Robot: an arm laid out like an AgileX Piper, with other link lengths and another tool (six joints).
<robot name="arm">
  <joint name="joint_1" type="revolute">
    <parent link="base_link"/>
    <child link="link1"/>
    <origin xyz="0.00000 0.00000 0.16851" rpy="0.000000 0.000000 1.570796"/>
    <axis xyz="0 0 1"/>
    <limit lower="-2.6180" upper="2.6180"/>
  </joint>
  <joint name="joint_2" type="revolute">
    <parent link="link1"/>
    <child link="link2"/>
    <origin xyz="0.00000 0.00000 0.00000" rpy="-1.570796 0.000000 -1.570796"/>
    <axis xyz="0 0 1"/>
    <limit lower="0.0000" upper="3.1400"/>
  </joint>
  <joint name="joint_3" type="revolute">
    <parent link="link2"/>
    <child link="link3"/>
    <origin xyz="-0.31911 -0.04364 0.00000" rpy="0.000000 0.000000 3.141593"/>
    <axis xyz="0 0 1"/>
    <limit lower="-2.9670" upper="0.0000"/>
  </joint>
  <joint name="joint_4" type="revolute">
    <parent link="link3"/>
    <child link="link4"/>
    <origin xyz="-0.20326 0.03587 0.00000" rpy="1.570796 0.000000 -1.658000"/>
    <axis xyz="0 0 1"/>
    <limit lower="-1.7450" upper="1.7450"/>
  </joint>
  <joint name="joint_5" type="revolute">
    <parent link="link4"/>
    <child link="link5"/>
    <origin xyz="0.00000 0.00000 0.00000" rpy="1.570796 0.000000 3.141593"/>
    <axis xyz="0 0 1"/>
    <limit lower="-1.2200" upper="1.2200"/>
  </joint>
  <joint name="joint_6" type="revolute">
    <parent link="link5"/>
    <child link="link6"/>
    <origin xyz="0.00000 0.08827 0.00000" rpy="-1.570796 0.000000 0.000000"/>
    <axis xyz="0 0 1"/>
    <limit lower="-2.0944" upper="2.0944"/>
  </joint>
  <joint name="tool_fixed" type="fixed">
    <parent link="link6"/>
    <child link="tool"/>
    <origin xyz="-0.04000 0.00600 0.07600" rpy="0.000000 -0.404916 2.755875"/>
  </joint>
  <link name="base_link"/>
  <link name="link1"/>
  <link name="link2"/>
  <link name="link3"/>
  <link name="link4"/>
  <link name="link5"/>
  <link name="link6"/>
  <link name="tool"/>
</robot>
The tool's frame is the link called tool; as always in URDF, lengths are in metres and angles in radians.
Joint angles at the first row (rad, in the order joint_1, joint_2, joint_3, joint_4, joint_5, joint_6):
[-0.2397, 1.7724, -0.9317, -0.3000, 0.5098, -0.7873]
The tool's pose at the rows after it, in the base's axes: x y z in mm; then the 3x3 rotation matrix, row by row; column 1 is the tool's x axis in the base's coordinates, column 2 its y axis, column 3 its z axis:
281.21 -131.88 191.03; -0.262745 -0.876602 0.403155; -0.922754 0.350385 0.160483; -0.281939 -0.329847 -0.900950
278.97 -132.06 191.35; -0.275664 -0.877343 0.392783; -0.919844 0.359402 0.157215; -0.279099 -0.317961 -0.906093
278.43 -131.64 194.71; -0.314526 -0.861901 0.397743; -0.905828 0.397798 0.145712; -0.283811 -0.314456 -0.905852
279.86 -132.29 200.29; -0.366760 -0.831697 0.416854; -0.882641 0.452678 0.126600; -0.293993 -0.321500 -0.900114
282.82 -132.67 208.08; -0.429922 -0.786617 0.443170; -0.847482 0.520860 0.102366; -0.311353 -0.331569 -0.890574
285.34 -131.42 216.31; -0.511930 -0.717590 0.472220; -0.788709 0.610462 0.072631; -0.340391 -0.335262 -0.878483
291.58 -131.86 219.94; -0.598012 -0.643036 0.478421; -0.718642 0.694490 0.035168; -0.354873 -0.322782 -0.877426
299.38 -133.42 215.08; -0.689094 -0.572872 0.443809; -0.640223 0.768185 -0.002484; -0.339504 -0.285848 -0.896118
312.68 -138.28 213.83; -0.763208 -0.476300 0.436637; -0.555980 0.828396 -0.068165; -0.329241 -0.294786 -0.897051
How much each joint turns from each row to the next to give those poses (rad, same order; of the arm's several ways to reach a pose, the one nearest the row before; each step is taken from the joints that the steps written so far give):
[0.0000, 0.0008, 0.0000, -0.0010, 0.0067, 0.0000]
[0.0000, 0.0000, -0.0039, -0.0010, 0.0188, 0.0070]
[0.0029, -0.0011, -0.0211, 0.0000, 0.0328, 0.0401]
[0.0001, -0.0008, -0.0338, 0.0000, 0.0359, 0.0573]
[-0.0001, 0.0000, -0.0484, 0.0049, 0.0465, 0.0699]
[0.0000, 0.0021, -0.0571, 0.0126, 0.0582, 0.0935]
[0.0000, 0.0312, -0.0766, 0.0024, 0.0720, 0.1016]
[0.0000, 0.0663, -0.0885, -0.0035, 0.0897, 0.0977]
[0.0000, 0.0636, -0.1015, -0.0294, 0.0698, 0.1235]

